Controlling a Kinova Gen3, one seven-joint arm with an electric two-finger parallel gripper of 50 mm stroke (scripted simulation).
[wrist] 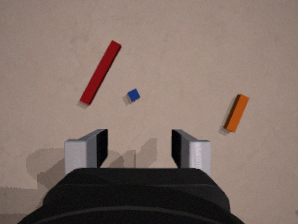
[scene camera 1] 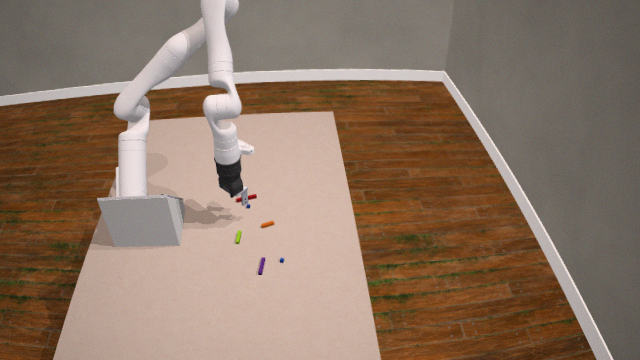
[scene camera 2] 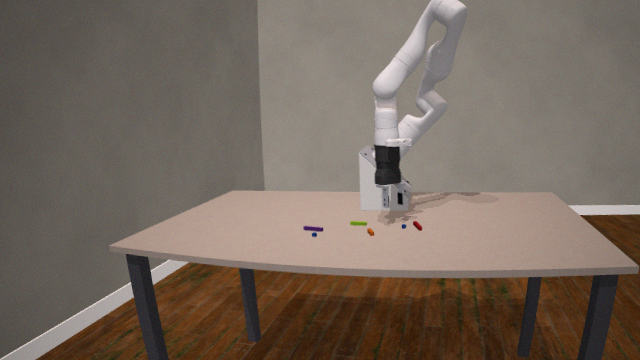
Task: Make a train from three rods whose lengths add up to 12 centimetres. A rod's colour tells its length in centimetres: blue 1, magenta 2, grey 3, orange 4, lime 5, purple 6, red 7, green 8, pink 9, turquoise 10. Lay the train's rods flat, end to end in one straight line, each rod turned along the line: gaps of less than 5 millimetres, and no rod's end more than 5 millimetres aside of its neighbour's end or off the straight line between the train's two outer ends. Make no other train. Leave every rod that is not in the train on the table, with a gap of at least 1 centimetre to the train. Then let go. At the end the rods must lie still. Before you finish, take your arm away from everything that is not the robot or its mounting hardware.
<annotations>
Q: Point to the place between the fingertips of my gripper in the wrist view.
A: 139, 142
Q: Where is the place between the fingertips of my gripper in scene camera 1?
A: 239, 200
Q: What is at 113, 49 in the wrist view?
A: A red rod.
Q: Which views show my gripper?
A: The wrist view, scene camera 1 and scene camera 2: all of them.
</annotations>
